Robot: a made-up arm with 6 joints. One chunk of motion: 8 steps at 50 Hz.
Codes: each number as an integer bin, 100 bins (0 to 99) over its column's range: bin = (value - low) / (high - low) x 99, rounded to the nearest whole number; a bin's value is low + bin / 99 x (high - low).
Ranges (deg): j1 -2..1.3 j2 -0.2..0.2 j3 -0.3..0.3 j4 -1.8..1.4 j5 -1.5..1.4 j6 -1.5..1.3
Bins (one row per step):
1: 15 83 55 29 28 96
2: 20 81 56 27 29 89
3: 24 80 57 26 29 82
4: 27 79 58 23 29 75
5: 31 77 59 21 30 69
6: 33 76 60 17 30 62
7: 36 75 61 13 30 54
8: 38 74 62 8 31 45
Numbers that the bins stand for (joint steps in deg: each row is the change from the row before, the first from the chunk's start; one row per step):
1: -1.500 0.135 0.033 -0.863 -0.680 1.215
2: -1.333 0.127 0.039 -0.927 -0.651 1.017
3: -1.200 0.123 0.045 -0.960 -0.651 0.819
4: -1.100 0.119 0.052 -1.057 -0.651 0.621
5: -0.967 0.111 0.058 -1.121 -0.621 0.452
6: -0.900 0.107 0.064 -1.251 -0.621 0.254
7: -0.800 0.103 0.070 -1.380 -0.621 0.027
8: -0.733 0.099 0.076 -1.541 -0.592 -0.227

